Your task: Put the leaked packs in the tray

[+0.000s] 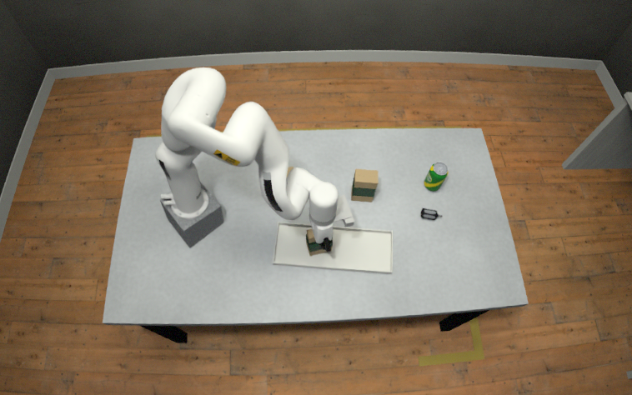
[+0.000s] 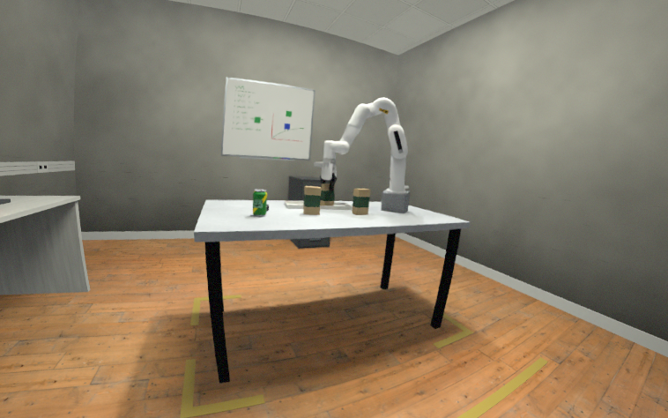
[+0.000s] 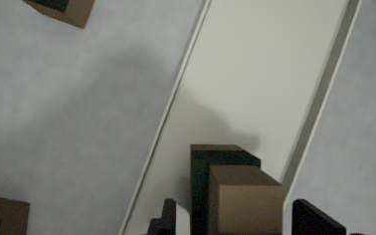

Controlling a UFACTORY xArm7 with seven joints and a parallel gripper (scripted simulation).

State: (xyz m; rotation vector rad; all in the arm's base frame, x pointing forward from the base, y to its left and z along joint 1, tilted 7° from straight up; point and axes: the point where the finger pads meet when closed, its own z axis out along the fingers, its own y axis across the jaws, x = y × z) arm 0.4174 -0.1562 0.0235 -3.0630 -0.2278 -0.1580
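Now: the white tray 50 mm ahead of my hand, 10 mm to the right of it and 110 mm below it. The rest, counted from my hand: green soda can (450 mm ahead, 200 mm to the left, 50 mm below).
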